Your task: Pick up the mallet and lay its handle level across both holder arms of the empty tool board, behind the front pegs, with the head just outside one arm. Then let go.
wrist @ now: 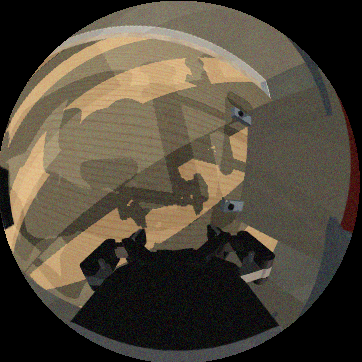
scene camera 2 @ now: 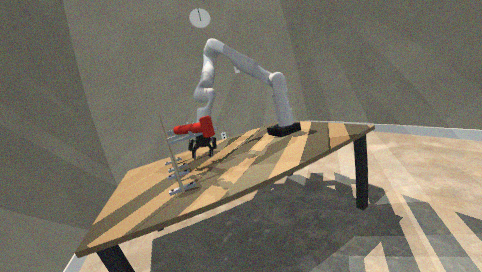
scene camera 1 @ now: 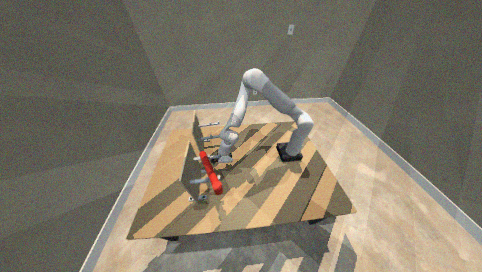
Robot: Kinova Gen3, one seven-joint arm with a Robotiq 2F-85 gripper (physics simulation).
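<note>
The red mallet (scene camera 1: 210, 170) (scene camera 2: 186, 129) lies across the two holder arms of the nearer tool board (scene camera 1: 190, 167) (scene camera 2: 171, 150). Its head is just outside the near arm (scene camera 1: 198, 181), and its handle end reaches the far arm. The handle runs at a slant to the board, with the head end farther out. It looks about level; its exact contact with the arms and pegs is hard to see. A red strip of the mallet (wrist: 352, 167) shows at the right edge of the wrist view. My gripper (scene camera 1: 215, 160) (scene camera 2: 202, 155) (wrist: 175, 233) is open and empty, low beside the board and below the mallet's height.
A second tool board (scene camera 1: 196, 129) with holder arms (scene camera 1: 210, 124) stands farther back. Grey board feet (wrist: 241, 115) (wrist: 232, 206) rest on the table (scene camera 1: 250, 215) (scene camera 2: 150, 222) near my fingers. The arm's black base (scene camera 1: 289, 152) (scene camera 2: 284, 129) stands at the right.
</note>
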